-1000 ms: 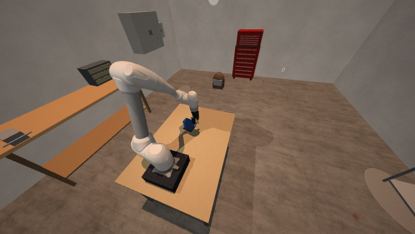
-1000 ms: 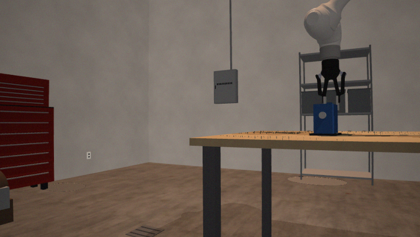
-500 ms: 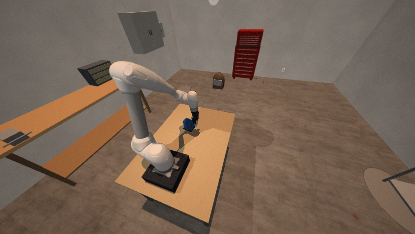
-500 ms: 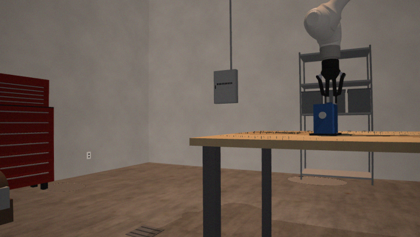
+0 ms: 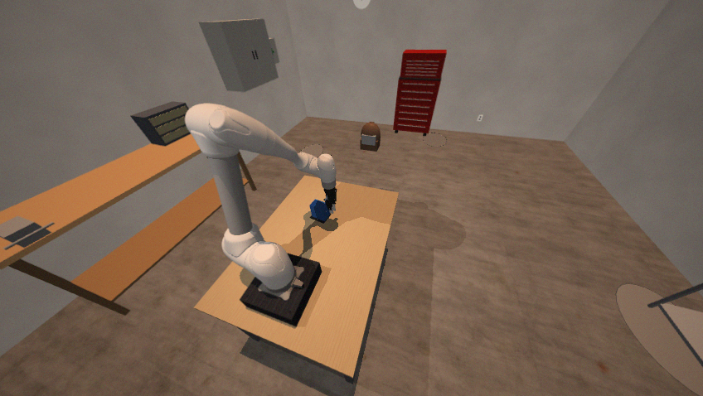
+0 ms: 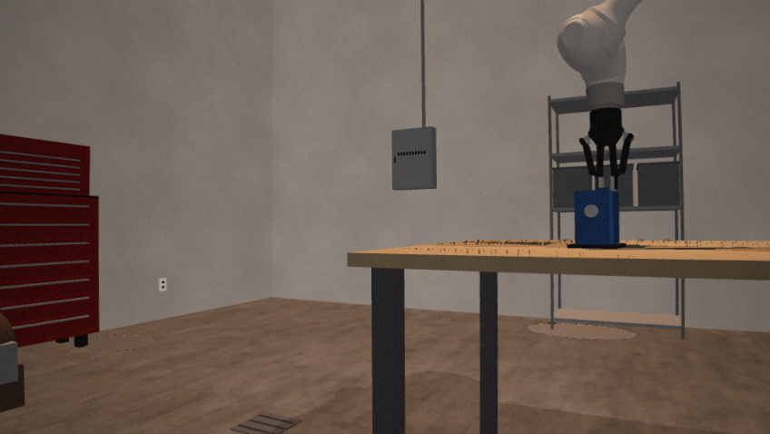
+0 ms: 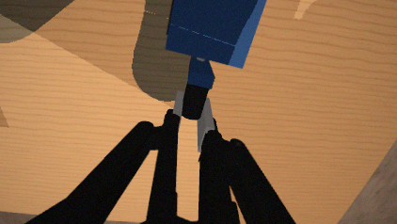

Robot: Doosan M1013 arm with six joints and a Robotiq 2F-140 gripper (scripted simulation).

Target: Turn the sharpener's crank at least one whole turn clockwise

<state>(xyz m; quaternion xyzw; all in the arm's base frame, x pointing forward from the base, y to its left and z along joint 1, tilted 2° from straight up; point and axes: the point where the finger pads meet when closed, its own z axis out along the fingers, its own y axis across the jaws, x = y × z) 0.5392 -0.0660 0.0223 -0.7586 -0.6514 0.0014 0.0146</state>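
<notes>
Now: hand 20 mm to the right of the sharpener crank and 10 mm above it.
</notes>
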